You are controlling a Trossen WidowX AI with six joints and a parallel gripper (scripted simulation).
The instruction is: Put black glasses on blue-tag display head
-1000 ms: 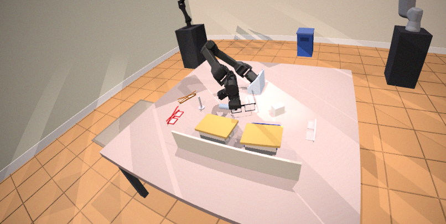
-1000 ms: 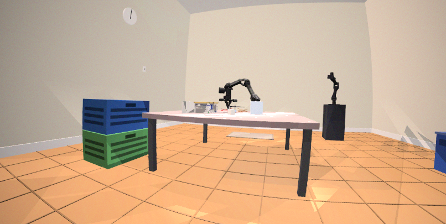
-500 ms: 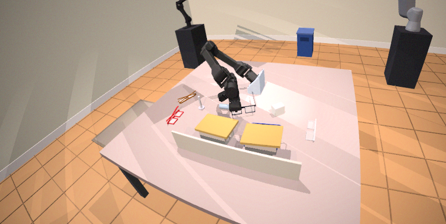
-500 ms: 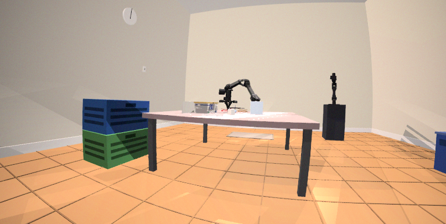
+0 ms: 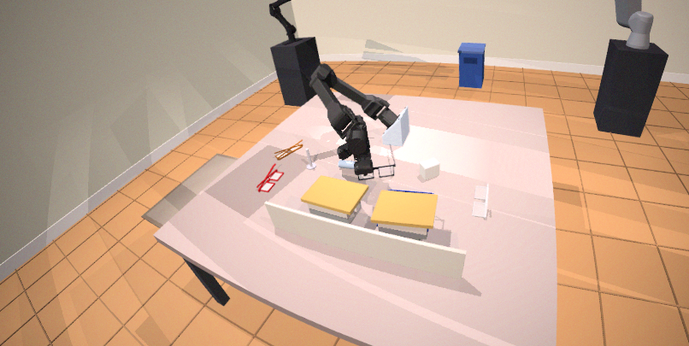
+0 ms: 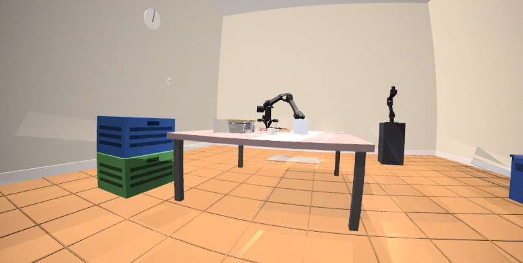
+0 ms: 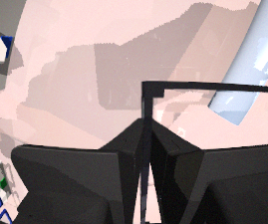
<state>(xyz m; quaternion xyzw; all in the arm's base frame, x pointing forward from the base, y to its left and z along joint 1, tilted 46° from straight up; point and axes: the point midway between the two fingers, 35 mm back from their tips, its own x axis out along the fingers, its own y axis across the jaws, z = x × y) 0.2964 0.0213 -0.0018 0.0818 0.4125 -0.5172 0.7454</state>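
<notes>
The pale blue cylinder is 90 mm to the right of my gripper tip, 50 mm behind it and 10 mm below it. Round my gripper tip: round stand 250 mm to the right; then white cube 210 mm to the left, 100 mm behind; then low white wall 300 mm ahead, 130 mm to the left, 30 mm above.
</notes>
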